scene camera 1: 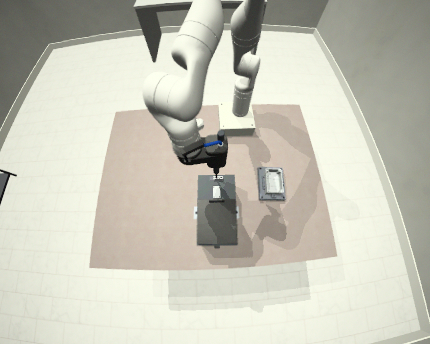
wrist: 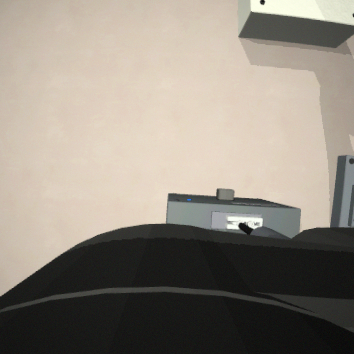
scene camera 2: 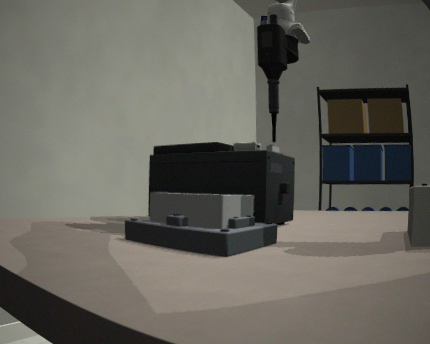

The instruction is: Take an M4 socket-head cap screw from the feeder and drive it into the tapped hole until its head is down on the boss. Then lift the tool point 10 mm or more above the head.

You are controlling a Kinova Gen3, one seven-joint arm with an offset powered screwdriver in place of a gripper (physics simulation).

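My screwdriver [scene camera 1: 216,175] [scene camera 2: 274,141] [wrist: 245,228] points straight down over the end of the dark screw feeder [scene camera 1: 216,225] [scene camera 2: 210,175] [wrist: 192,212]. Its tip is at or just above the small white block [scene camera 1: 218,177] [scene camera 2: 273,148] [wrist: 244,221] on the feeder's top; contact is too small to tell. No screw can be made out on the bit or in the block. The light grey housing [scene camera 1: 274,181] [scene camera 2: 187,209] sits in the dark fixture plate [scene camera 1: 262,192] [scene camera 2: 175,244] [wrist: 342,200], apart from the feeder. The boss and its tapped hole cannot be made out.
A second white block [scene camera 1: 216,192] [scene camera 2: 246,146] stands on the feeder beside a raised dark cover [scene camera 2: 192,148]. The arm's pale base block [scene camera 1: 237,125] [scene camera 2: 420,215] [wrist: 295,27] stands behind. A shelf rack [scene camera 2: 365,137] with boxes is in the background.
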